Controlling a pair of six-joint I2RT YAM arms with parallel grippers.
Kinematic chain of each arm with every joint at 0, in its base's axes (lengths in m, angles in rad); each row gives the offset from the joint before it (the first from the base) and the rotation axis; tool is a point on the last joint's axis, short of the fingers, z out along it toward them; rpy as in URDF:
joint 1: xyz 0 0 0.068 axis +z
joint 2: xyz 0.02 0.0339 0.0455 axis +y
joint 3: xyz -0.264 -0.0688 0 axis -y
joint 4: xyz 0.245 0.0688 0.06 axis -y
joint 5: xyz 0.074 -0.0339 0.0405 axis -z
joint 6: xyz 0.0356 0 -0.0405 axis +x
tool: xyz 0 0 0 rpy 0 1.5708 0
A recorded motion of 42 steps. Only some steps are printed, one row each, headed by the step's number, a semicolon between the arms.
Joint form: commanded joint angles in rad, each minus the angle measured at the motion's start. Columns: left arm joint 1, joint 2, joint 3, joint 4, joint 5, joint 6; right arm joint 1, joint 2, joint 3, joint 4, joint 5, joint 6.
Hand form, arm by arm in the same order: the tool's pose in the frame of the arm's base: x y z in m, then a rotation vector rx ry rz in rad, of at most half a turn. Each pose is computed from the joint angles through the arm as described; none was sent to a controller.
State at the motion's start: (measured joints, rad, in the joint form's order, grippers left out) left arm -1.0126 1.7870 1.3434 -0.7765 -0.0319 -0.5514; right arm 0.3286 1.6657 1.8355 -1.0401 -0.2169 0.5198
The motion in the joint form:
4: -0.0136 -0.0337 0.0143 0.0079 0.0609 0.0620; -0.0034 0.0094 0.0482 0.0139 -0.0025 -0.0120
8: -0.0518 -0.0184 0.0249 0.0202 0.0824 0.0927; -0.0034 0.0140 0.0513 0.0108 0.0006 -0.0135
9: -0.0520 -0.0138 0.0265 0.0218 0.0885 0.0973; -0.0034 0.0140 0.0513 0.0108 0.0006 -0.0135
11: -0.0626 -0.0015 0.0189 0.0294 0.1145 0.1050; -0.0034 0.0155 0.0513 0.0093 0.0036 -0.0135
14: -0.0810 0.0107 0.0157 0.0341 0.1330 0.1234; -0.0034 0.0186 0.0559 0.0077 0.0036 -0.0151
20: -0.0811 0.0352 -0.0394 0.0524 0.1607 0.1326; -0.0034 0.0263 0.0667 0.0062 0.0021 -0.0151
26: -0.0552 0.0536 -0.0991 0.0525 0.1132 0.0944; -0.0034 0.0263 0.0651 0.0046 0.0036 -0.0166
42: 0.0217 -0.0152 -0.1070 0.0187 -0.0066 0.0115; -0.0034 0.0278 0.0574 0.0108 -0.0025 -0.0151
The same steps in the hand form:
4: 0.1859 -0.3088 0.2334 0.7598 2.7306 -0.4314; 0.3284 0.1189 0.4062 0.1177 2.4616 0.6419
8: 0.1755 -0.3200 0.2318 0.8613 2.7060 -0.4636; 0.3294 0.1191 0.4053 0.1183 2.4656 0.6362
9: 0.1757 -0.3210 0.2308 0.8706 2.7070 -0.4683; 0.3294 0.1191 0.4053 0.1183 2.4656 0.6362
11: 0.1719 -0.3242 0.2247 0.9097 2.7198 -0.4872; 0.3297 0.1191 0.4047 0.1203 2.4681 0.6317
14: 0.1659 -0.3288 0.2198 0.9702 2.7187 -0.4986; 0.3303 0.1193 0.4050 0.1183 2.4681 0.6310
20: 0.1629 -0.3250 0.1965 1.0075 2.7762 -0.4744; 0.3320 0.1199 0.4056 0.1173 2.4667 0.6333
26: 0.1681 -0.3115 0.1739 0.9156 2.8532 -0.3487; 0.3320 0.1199 0.4049 0.1168 2.4695 0.6299
42: 0.1897 -0.2871 0.1934 0.6420 2.8334 -0.2408; 0.3329 0.1204 0.4026 0.1163 2.4737 0.6368

